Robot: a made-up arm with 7 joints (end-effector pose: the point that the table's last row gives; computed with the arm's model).
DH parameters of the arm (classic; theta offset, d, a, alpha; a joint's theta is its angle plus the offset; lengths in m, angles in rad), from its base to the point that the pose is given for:
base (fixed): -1.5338 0 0.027 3.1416
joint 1: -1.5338 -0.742 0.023 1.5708
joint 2: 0 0.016 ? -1.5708
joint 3: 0 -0.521 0.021 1.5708
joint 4: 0 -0.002 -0.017 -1.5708
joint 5: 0 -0.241 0.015 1.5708
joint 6: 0 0.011 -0.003 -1.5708
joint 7: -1.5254 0 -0.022 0
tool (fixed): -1.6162 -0.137 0 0
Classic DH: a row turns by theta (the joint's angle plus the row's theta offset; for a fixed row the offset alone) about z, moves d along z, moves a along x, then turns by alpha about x.
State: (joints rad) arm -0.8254 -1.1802 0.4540 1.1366 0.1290 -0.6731 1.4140
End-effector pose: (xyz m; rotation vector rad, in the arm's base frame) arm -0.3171 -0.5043 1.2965 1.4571 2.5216 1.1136
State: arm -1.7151 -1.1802 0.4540 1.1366 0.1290 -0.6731 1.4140
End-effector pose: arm 0.1715 -0.5746 1.2965 -0.2129 -2.6854 -0.9445
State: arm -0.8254 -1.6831 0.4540 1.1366 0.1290 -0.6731 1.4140
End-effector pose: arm -0.4489 -0.6470 0.9437 1.1923 2.1639 1.7307
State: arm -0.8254 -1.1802 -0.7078 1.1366 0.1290 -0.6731 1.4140
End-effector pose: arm -0.5532 -0.3166 1.2425 0.2138 2.2594 0.4987
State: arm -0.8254 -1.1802 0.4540 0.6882 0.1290 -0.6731 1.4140
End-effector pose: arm -0.4432 -0.5585 1.2242 1.3798 2.0499 1.5254
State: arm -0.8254 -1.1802 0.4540 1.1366 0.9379 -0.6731 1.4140
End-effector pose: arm -0.3151 -0.4372 1.3199 2.2906 1.8270 0.5619
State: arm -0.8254 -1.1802 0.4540 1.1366 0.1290 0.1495 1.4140
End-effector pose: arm -0.2186 -0.4697 1.3351 -1.1334 -2.4368 -0.1026
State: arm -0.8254 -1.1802 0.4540 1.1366 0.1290 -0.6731 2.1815
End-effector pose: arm -0.3204 -0.4907 1.3052 -2.1475 -1.6773 -0.9791
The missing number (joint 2, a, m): 0.03
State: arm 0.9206 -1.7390 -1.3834 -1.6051 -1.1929 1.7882 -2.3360
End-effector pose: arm -0.3901 0.2696 0.5122 0.2026 -0.4444 1.4909
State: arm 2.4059 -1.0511 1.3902 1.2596 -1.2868 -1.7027 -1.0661
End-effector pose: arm 0.2572 0.5211 1.0209 0.8970 0.2223 -2.1348
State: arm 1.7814 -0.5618 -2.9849 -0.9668 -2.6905 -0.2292 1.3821
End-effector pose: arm 0.0247 0.0860 1.5333 -2.8169 0.8360 0.0098
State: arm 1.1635 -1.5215 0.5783 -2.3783 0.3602 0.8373 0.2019
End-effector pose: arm -0.0135 0.3169 0.5318 0.2555 -0.1986 -0.7176
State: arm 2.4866 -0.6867 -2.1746 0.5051 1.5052 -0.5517 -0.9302
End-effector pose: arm 0.5599 0.2283 1.3334 -0.7324 -1.8596 1.4148
